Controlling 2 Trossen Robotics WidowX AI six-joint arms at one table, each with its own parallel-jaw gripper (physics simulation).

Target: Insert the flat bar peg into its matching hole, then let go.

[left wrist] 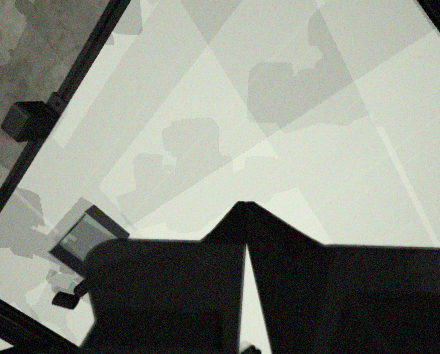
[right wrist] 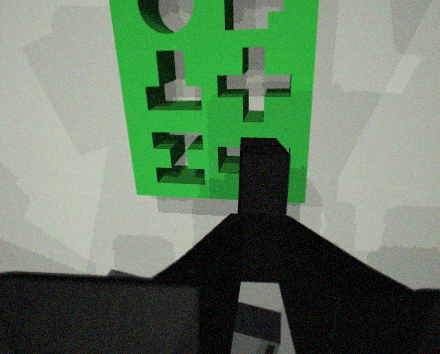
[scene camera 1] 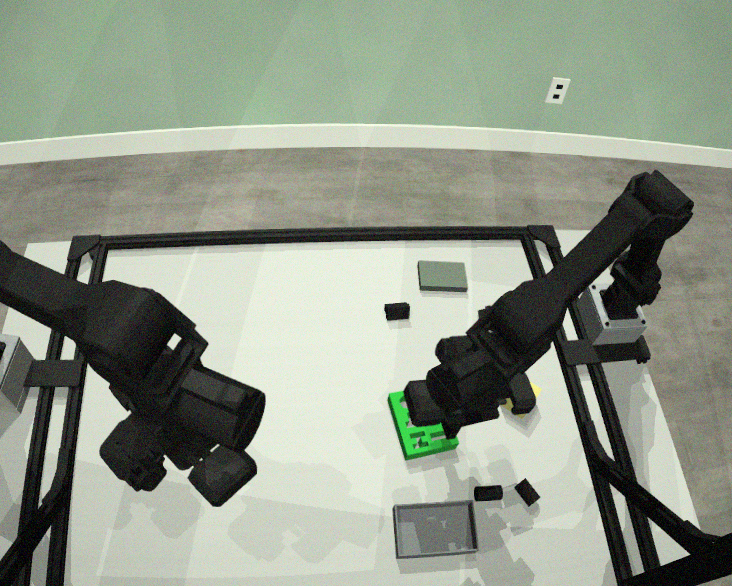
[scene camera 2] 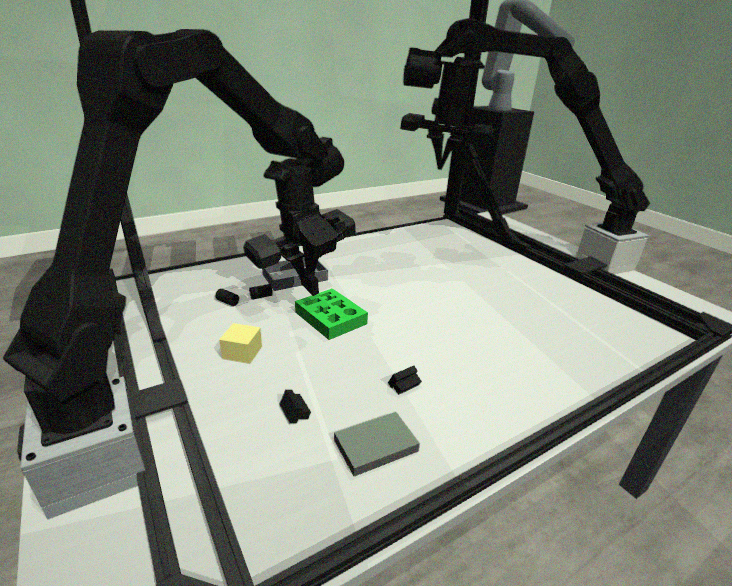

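Note:
The black flat bar peg (right wrist: 263, 175) is held upright in my right gripper (right wrist: 258, 227) (scene camera 2: 310, 287), which is shut on it. In the right wrist view the peg stands over the near right part of the green board (right wrist: 212, 40) (scene camera 2: 347, 325) (scene camera 1: 430, 451), covering most of a straight slot (right wrist: 229, 160). The slot's left end shows beside the peg. The peg's lower end appears just above the board; the exact gap is hard to tell. In scene camera 1 the right arm hides the peg. My left gripper (left wrist: 244, 209) (scene camera 2: 440, 164) is shut and empty, high above the table.
Loose black pegs (scene camera 1: 396, 311) (scene camera 1: 488, 492) (scene camera 1: 527, 491) (scene camera 2: 294, 405) lie around the board. A yellow block (scene camera 2: 241, 342) is near the right arm. A grey-green block (scene camera 1: 442, 276) (scene camera 2: 375, 441) and a grey tray (scene camera 1: 435, 556) lie on opposite sides of the board.

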